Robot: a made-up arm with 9 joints. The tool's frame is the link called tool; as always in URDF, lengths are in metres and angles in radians. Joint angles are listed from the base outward.
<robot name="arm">
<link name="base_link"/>
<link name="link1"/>
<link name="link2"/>
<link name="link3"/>
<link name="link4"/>
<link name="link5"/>
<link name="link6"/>
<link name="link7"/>
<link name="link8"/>
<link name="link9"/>
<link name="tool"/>
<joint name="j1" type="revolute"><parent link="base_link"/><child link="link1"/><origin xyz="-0.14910 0.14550 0.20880" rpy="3.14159 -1.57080 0.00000"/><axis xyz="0 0 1"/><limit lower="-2.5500" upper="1.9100"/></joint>
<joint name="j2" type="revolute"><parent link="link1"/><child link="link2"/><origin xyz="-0.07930 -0.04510 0.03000" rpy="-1.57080 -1.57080 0.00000"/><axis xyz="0 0 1"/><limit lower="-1.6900" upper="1.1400"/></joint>
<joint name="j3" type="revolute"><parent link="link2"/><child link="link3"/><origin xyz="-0.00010 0.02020 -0.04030" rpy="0.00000 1.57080 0.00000"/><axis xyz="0 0 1"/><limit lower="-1.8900" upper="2.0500"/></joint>
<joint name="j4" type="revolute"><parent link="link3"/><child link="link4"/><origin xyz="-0.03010 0.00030 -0.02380" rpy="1.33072 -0.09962 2.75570"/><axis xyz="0 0 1"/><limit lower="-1.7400" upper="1.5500"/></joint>
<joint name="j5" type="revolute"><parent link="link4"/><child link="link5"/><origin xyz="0.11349 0.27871 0.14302" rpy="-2.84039 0.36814 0.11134"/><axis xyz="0 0 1"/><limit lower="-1.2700" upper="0.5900"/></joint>
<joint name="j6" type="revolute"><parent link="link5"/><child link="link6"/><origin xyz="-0.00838 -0.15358 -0.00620" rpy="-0.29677 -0.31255 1.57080"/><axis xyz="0 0 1"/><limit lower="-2.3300" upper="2.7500"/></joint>
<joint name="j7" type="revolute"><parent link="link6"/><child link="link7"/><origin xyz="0.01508 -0.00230 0.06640" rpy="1.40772 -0.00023 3.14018"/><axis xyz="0 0 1"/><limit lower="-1.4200" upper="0.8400"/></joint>
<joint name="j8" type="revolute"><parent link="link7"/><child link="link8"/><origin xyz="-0.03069 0.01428 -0.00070" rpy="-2.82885 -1.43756 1.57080"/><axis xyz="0 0 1"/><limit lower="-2.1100" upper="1.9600"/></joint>
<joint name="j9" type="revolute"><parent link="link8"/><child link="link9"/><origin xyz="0.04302 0.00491 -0.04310" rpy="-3.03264 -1.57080 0.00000"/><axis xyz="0 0 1"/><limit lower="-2.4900" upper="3.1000"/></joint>
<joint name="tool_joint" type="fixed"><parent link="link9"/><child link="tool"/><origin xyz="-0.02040 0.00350 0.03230" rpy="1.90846 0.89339 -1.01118"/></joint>
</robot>
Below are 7 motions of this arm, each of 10 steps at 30 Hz.
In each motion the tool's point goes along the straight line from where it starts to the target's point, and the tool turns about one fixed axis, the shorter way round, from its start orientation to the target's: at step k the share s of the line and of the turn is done. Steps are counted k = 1, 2, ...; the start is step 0. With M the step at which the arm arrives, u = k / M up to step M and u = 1 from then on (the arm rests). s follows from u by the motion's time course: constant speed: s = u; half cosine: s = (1 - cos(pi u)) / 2; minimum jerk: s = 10 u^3 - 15 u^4 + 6 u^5.
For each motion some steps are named. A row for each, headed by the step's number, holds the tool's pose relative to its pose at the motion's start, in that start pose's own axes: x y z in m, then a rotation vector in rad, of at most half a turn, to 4 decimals.
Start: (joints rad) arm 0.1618 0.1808 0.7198 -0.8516 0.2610 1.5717 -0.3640 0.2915 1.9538
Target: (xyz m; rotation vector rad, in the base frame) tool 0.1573 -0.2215 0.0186 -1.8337 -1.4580 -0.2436
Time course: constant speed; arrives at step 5
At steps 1, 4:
1: -0.0041 0.0010 0.0088 0.0029 0.0238 -0.0088
4: -0.0162 0.0042 0.0352 0.0114 0.0952 -0.0351

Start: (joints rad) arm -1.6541 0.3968 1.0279 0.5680 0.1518 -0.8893 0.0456 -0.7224 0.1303
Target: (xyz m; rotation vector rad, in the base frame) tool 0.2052 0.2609 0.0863 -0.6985 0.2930 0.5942
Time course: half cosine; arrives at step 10
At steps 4, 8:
4: -0.0095 -0.0284 -0.0020 0.1601 0.0208 -0.1772
8: -0.0249 -0.0743 -0.0051 0.4192 0.0545 -0.4640

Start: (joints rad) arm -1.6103 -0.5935 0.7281 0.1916 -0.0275 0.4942 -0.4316 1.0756 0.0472
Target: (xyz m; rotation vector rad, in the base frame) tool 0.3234 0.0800 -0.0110 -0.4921 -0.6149 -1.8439
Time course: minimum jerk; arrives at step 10
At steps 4, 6, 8, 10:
4: -0.0179 -0.0724 -0.0067 0.0090 -0.0694 0.2874
6: -0.0384 -0.1556 -0.0144 0.0193 -0.1491 0.6179
8: -0.0530 -0.2147 -0.0199 0.0266 -0.2058 0.8529
10: -0.0563 -0.2279 -0.0212 0.0283 -0.2185 0.9053

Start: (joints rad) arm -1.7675 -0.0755 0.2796 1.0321 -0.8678 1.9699 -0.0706 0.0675 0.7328
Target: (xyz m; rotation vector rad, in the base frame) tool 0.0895 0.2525 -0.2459 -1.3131 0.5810 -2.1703
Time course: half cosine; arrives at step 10
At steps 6, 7, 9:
6: -0.0292 -0.0955 -0.0129 0.3052 -0.0863 0.2218
7: -0.0354 -0.1158 -0.0156 0.3702 -0.1047 0.2690
9: -0.0436 -0.1424 -0.0192 0.4549 -0.1286 0.3306

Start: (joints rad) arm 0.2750 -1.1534 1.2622 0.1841 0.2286 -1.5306 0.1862 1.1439 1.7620
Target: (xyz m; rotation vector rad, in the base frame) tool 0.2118 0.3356 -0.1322 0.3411 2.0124 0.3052
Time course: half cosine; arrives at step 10
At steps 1, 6, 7, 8, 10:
1: -0.0026 0.0002 -0.0016 -0.0019 -0.0184 0.0021
6: -0.0691 0.0057 -0.0418 -0.0517 -0.4916 0.0553
7: -0.0838 0.0069 -0.0507 -0.0628 -0.5963 0.0670
8: -0.0954 0.0079 -0.0577 -0.0715 -0.6793 0.0764
10: -0.1055 0.0087 -0.0638 -0.0790 -0.7511 0.0844

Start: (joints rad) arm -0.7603 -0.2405 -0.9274 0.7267 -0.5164 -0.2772 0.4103 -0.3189 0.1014
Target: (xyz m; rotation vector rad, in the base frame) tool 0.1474 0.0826 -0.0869 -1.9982 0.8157 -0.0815
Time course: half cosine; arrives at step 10
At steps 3, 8, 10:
3: 0.0041 -0.0237 -0.0162 0.0536 -0.0267 -0.1185
8: 0.0180 -0.1040 -0.0710 0.2352 -0.1170 -0.5199
10: 0.0199 -0.1150 -0.0784 0.2600 -0.1294 -0.5748

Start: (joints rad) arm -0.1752 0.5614 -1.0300 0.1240 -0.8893 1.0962 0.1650 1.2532 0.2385
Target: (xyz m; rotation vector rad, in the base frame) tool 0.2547 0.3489 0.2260 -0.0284 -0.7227 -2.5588
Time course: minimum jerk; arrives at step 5
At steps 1, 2, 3, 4, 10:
1: 0.0000 -0.0007 -0.0005 0.0062 0.0004 0.0048
2: -0.0001 -0.0038 -0.0030 0.0340 0.0021 0.0266
3: -0.0003 -0.0081 -0.0065 0.0730 0.0044 0.0571
4: -0.0004 -0.0112 -0.0089 0.1008 0.0061 0.0788
10: -0.0004 -0.0119 -0.0095 0.1070 0.0065 0.0837

